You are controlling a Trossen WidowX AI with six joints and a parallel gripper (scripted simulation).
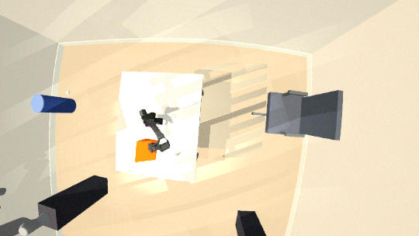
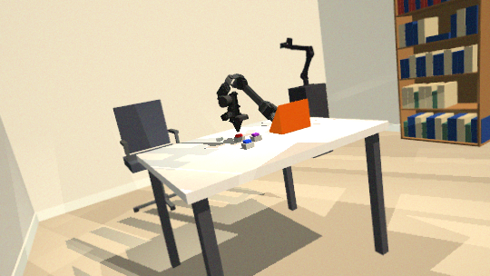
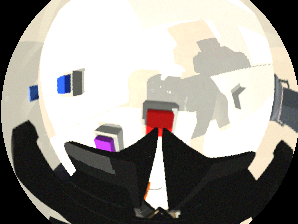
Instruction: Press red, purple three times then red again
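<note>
Right now the red button is 20 mm below my gripper tip. Round my gripper tip: small grey object (50 mm ahead, 150 mm to the right, 40 mm below); then purple button (60 mm behind, 90 mm to the left, 20 mm below); then blue button (50 mm ahead, 180 mm to the left, 20 mm below).
</note>
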